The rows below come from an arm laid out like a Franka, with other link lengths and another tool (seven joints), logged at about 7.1 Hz.
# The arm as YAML. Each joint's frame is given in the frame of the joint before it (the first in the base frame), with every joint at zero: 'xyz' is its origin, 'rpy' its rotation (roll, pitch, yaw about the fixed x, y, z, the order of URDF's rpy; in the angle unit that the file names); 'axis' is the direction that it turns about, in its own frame. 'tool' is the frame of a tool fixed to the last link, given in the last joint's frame.
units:
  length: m
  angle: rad
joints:
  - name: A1
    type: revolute
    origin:
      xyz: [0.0, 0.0, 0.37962]
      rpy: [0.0, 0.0, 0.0]
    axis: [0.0, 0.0, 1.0]
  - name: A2
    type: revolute
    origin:
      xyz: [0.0, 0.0, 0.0]
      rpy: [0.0, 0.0, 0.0]
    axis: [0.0, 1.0, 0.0]
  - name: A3
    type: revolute
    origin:
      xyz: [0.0, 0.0, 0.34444]
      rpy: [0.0, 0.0, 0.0]
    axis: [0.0, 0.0, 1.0]
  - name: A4
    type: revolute
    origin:
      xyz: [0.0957, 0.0, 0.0]
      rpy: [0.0, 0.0, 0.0]
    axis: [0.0, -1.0, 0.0]
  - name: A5
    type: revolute
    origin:
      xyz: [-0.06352, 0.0, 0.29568]
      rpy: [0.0, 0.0, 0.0]
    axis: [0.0, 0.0, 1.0]
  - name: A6
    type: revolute
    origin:
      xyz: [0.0, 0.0, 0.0]
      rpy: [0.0, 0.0, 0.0]
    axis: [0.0, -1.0, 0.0]
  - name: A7
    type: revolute
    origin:
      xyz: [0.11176, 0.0, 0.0]
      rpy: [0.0, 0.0, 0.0]
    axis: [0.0, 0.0, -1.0]
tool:
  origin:
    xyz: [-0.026, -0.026, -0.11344]
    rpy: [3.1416, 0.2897, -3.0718]
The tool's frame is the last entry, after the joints.
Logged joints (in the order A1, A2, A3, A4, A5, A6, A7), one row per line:
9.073 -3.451 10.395 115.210 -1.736 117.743 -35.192
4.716 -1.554 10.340 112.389 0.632 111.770 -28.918
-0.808 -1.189 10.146 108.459 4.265 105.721 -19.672
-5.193 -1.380 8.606 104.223 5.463 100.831 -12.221
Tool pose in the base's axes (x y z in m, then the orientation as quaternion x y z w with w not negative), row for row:
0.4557 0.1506 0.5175 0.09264 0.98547 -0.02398 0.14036
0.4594 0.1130 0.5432 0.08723 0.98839 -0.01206 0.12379
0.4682 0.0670 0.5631 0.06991 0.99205 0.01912 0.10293
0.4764 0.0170 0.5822 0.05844 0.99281 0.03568 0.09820
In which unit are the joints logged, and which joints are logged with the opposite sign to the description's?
The joints are logged in degrees. Opposite sign: A2, A4, A7.
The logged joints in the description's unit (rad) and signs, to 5 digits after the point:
0.15835 0.06023 0.18143 -2.01079 -0.03030 2.05500 0.61422
0.08231 0.02712 0.18047 -1.96156 0.01103 1.95075 0.50471
-0.01410 0.02075 0.17708 -1.89297 0.07444 1.84518 0.34334
-0.09063 0.02409 0.15020 -1.81903 0.09535 1.75983 0.21330

